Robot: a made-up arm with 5 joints.
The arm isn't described. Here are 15 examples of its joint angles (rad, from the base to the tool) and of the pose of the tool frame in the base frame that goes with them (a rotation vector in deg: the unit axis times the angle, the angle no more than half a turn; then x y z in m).
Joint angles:
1: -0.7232 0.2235 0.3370 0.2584 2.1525
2: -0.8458 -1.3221 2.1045 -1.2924 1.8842
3: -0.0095 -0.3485 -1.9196 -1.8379 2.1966
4: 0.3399 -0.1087 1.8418 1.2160 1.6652
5: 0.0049 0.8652 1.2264 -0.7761 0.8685
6: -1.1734 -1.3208 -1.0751 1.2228 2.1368
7: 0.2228 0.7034 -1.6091 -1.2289 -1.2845
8: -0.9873 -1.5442 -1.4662 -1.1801 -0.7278
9: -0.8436 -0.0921 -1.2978 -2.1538 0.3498
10: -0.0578 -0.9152 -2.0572 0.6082 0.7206
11: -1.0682 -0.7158 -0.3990 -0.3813 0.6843
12: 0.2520 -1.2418 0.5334 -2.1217 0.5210
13: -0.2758 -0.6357 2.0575 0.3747 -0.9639
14: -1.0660 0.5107 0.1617 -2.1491 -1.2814
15: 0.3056 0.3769 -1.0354 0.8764 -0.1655
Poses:
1: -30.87 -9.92 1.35 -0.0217 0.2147 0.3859
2: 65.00 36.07 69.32 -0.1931 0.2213 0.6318
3: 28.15 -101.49 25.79 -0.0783 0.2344 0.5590
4: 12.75 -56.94 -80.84 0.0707 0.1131 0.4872
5: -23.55 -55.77 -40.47 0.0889 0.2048 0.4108
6: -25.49 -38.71 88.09 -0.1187 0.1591 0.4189
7: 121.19 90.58 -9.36 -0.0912 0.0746 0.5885
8: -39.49 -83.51 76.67 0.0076 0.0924 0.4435
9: -142.37 56.16 71.91 -0.1399 0.0220 0.6244
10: -89.76 -40.24 103.81 -0.0037 0.0077 0.4227
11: -52.53 -7.19 22.86 -0.1555 0.1363 0.3786
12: -74.18 103.61 79.89 -0.2050 0.0635 0.5877
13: -1.46 -33.46 151.01 -0.0251 0.1331 0.3968
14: -55.33 -26.65 -73.85 -0.0607 0.1383 0.4234
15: -53.74 -146.44 -29.02 0.0444 0.0834 0.5292
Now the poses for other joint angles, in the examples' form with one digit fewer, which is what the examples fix.
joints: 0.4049 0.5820 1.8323 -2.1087 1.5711
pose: -74.0 -0.6 64.8 -0.081 0.069 0.326
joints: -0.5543 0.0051 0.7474 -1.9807 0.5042
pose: -52.1 19.1 24.9 -0.184 0.165 0.379
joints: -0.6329 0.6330 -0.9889 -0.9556 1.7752
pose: -89.6 77.4 16.7 -0.205 0.071 0.457
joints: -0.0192 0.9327 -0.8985 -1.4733 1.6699
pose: -96.5 98.9 -18.1 -0.215 0.079 0.450
